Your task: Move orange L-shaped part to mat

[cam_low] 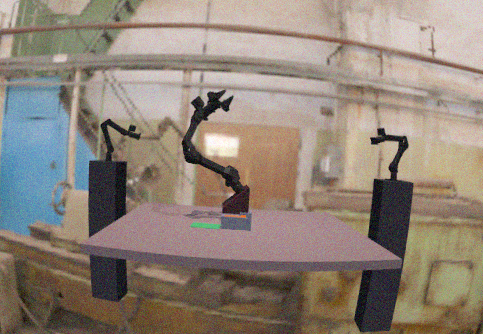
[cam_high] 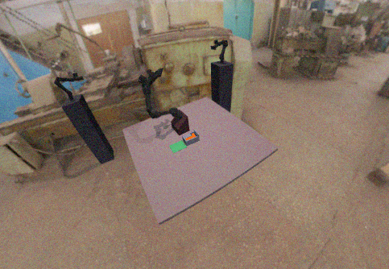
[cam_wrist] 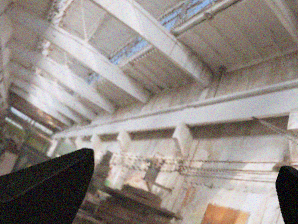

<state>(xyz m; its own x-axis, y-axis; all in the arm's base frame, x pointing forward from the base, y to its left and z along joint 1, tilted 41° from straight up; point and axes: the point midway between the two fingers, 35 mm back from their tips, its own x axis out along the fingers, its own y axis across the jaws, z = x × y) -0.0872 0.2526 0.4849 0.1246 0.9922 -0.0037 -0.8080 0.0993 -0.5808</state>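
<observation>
Now: the orange L-shaped part 680 mm below my gripper tip, 260 mm ahead of it and 110 mm to the left of it. Also, from my gripper tip: green mat: 740 mm below, 270 mm ahead, 60 mm to the right.
</observation>
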